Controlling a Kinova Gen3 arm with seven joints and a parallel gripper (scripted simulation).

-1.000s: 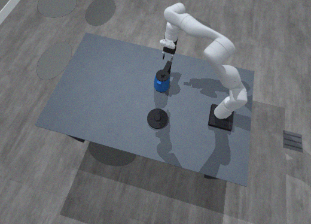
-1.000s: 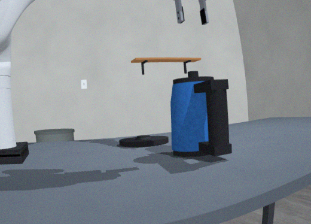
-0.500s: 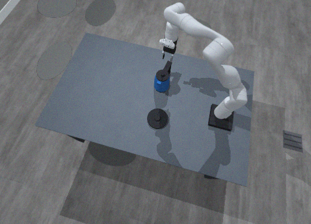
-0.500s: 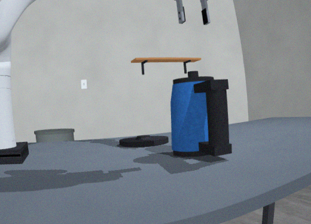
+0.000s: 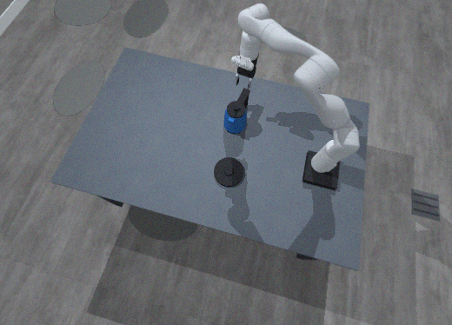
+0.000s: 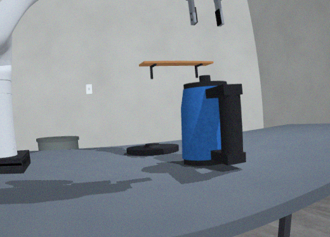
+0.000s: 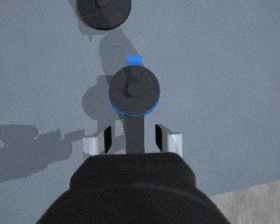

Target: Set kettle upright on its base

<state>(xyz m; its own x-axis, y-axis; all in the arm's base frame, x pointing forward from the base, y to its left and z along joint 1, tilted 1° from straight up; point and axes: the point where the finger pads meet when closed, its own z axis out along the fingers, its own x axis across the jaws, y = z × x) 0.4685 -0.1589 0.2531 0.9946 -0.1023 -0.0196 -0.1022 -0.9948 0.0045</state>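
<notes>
Now: the blue kettle 21 cm below my hand and 3 cm to the left of it. The rest, counted from my hand: round black base 33 cm to the left, 28 cm below, 4 cm behind.
</notes>
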